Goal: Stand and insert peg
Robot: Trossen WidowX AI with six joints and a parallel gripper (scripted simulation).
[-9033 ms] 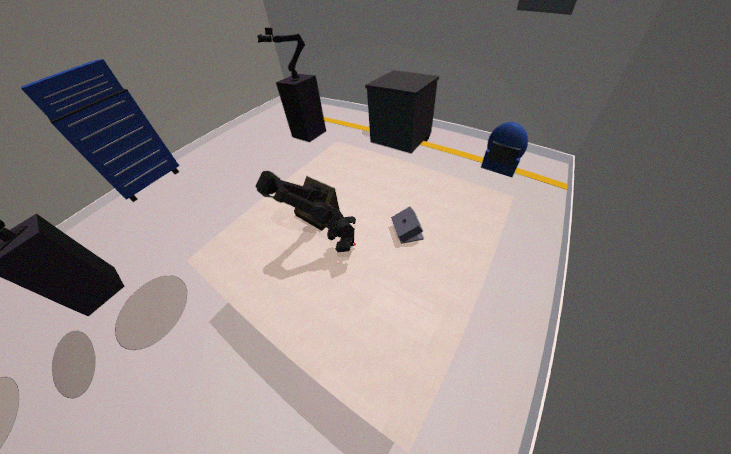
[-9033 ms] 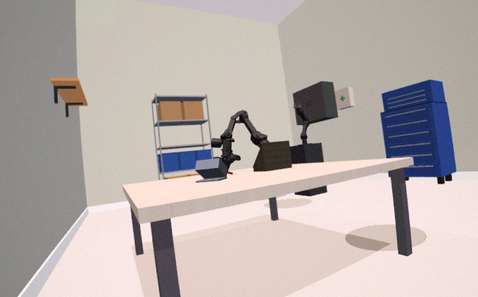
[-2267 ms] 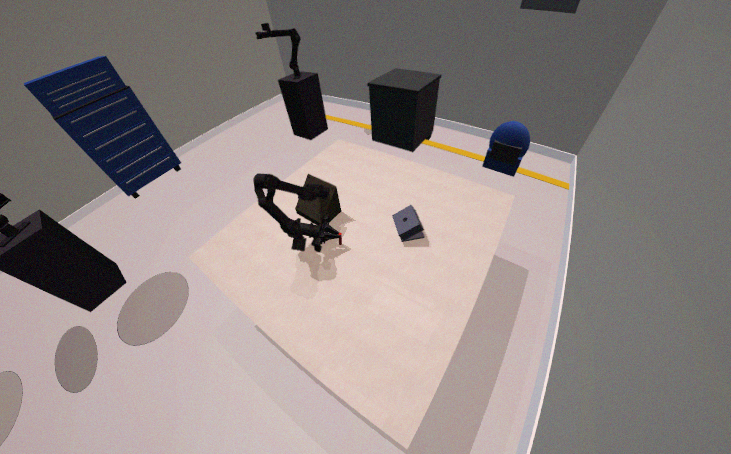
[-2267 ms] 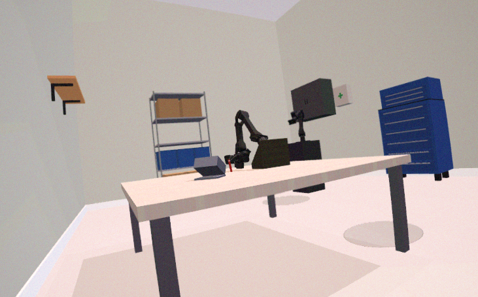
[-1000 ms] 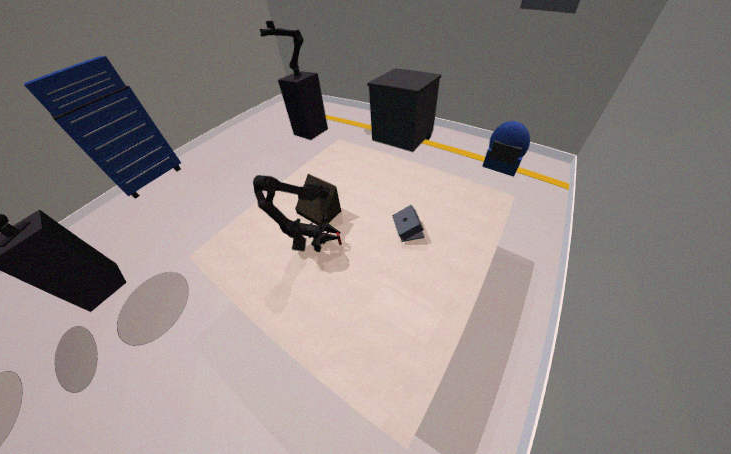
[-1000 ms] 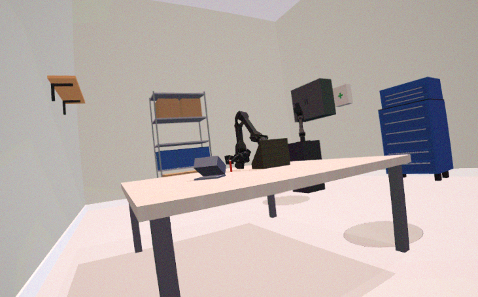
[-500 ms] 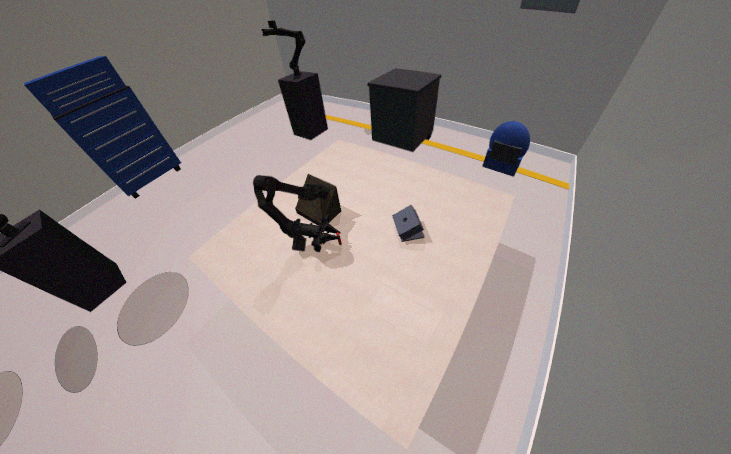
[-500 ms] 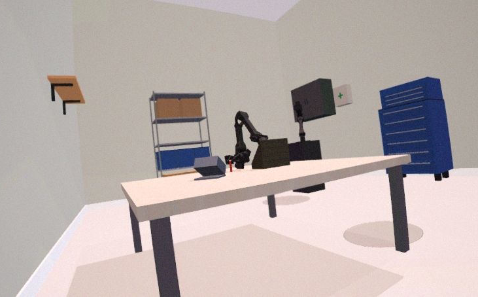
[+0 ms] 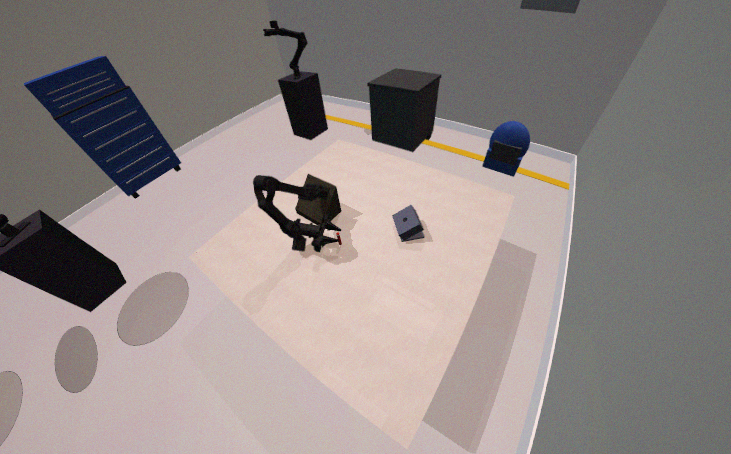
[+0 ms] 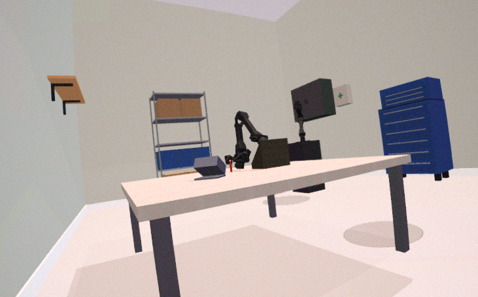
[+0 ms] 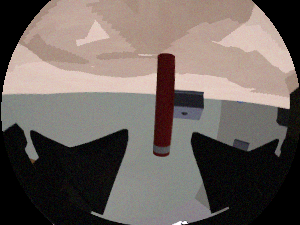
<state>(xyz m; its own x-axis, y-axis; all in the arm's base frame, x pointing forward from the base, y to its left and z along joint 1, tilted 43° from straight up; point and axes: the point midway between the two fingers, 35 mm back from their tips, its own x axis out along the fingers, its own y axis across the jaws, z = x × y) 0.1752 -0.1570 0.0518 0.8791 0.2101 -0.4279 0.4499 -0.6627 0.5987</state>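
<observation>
The red peg is 10 mm behind my gripper tip and 10 mm below it. Also, from my gripper tip: sloped panel: 220 mm ahead, 240 mm to the left, 10 mm below.
</observation>
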